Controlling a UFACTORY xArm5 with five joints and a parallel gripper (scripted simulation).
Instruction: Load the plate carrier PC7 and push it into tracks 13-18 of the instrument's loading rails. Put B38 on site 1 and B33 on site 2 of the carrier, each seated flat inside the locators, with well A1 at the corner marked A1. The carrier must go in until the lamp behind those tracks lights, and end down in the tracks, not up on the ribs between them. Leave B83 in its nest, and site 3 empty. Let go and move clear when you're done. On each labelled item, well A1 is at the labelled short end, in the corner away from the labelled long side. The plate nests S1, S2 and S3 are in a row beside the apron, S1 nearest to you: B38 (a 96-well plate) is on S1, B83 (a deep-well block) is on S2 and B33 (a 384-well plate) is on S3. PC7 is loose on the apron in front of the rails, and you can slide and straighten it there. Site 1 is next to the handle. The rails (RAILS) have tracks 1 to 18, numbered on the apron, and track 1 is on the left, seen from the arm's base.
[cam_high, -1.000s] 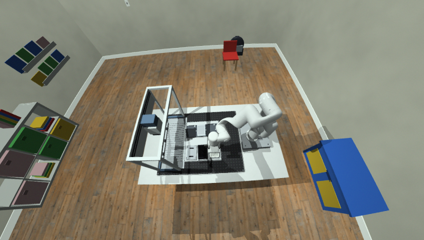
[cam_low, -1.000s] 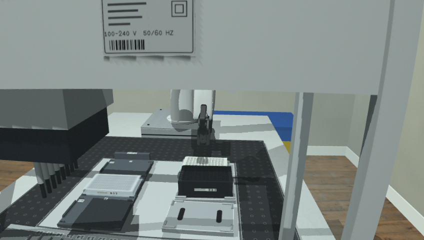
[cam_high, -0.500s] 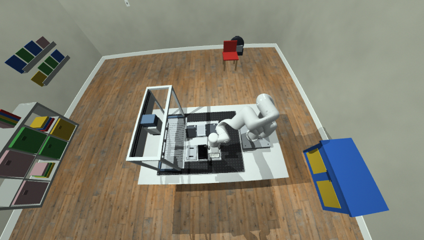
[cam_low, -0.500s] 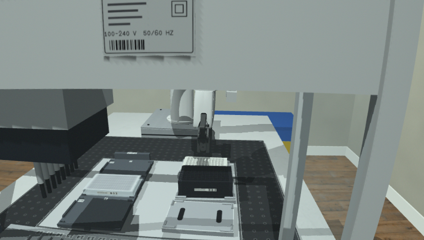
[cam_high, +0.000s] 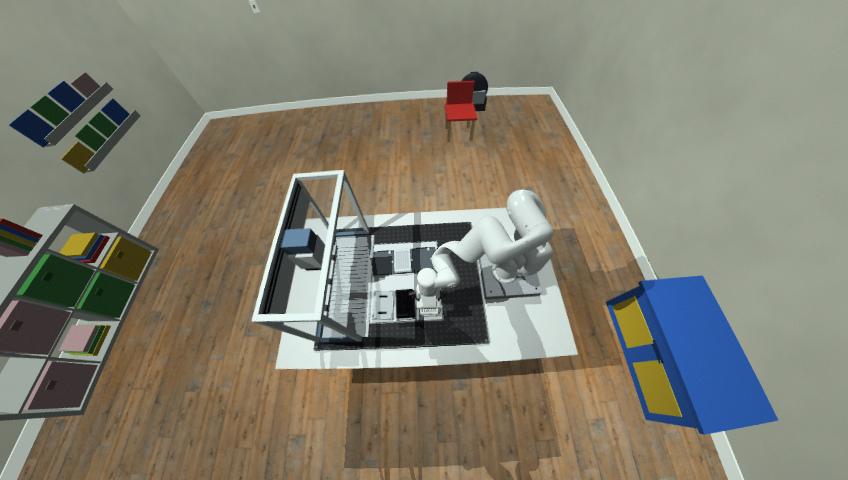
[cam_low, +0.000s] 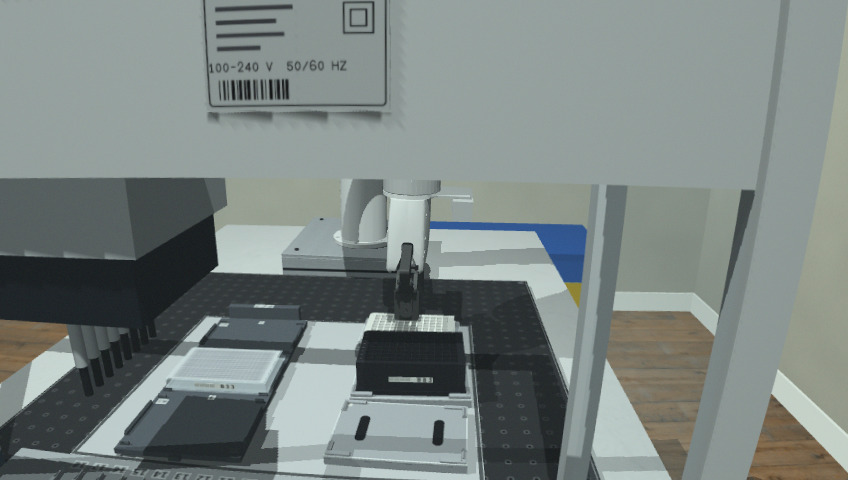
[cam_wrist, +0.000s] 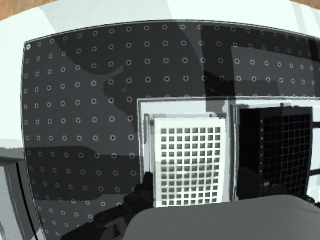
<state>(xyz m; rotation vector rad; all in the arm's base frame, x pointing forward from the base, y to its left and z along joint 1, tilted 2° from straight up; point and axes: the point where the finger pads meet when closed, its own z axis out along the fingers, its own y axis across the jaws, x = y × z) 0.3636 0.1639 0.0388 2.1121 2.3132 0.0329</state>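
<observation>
The white 96-well plate lies 50 mm below my hand. The rest, counted from my hand: plate nest S1: 60 mm below.
</observation>
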